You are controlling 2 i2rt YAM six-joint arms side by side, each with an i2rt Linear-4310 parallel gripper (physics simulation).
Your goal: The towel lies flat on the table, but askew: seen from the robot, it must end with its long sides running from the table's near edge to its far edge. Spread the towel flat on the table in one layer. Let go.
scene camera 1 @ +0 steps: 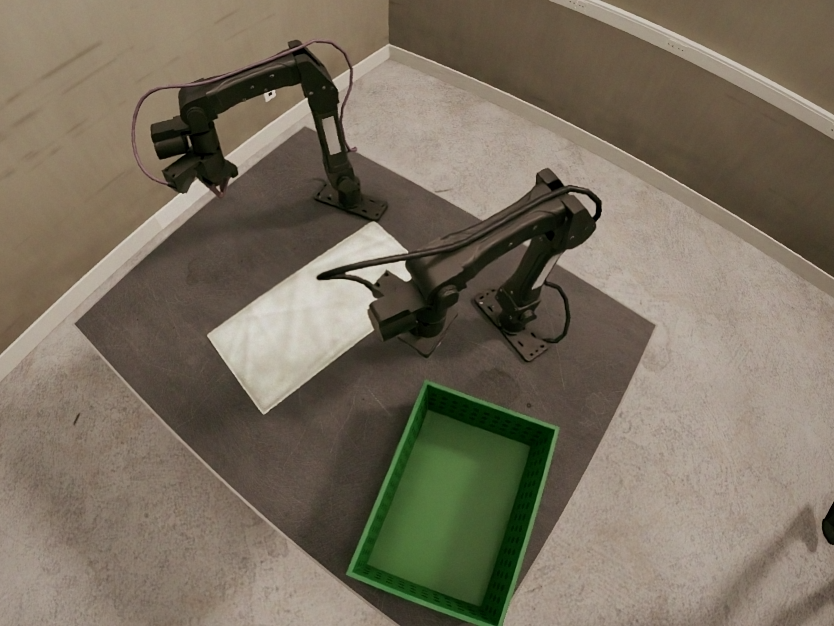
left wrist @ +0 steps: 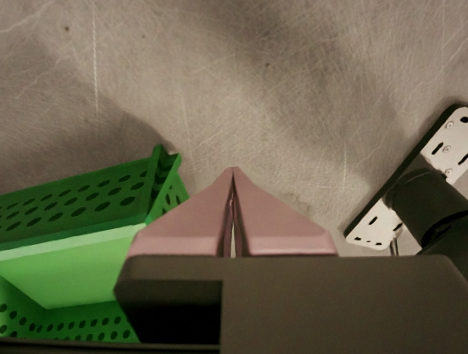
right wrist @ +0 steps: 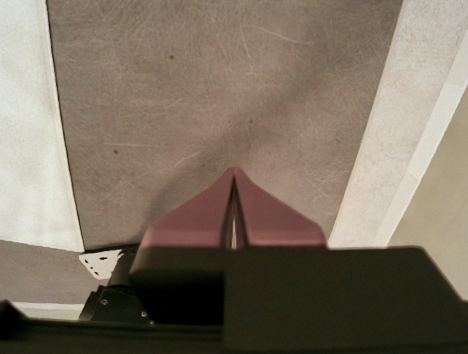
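Note:
A white towel (scene camera 1: 289,330) (right wrist: 30,125) lies flat and spread on the table (scene camera 1: 202,269), its long sides slanted against the table's side edges. Part of its right end is hidden behind the left arm in the scene view. My left gripper (left wrist: 233,177) is shut with nothing between its fingers, above bare table; its fingertips are hidden in the scene view, where its body overlaps the towel's right side. My right gripper (scene camera 1: 220,194) (right wrist: 234,176) is shut and empty, raised above the table at the upper left of the scene view, apart from the towel.
A green bin (scene camera 1: 485,419) (left wrist: 145,175) stands at the lower right of the scene view, below the left arm. The left arm's base plate (scene camera 1: 532,348) (left wrist: 362,235) and the right arm's base plate (scene camera 1: 371,208) (right wrist: 100,262) stand along the table's upper right edge. Walls rise behind.

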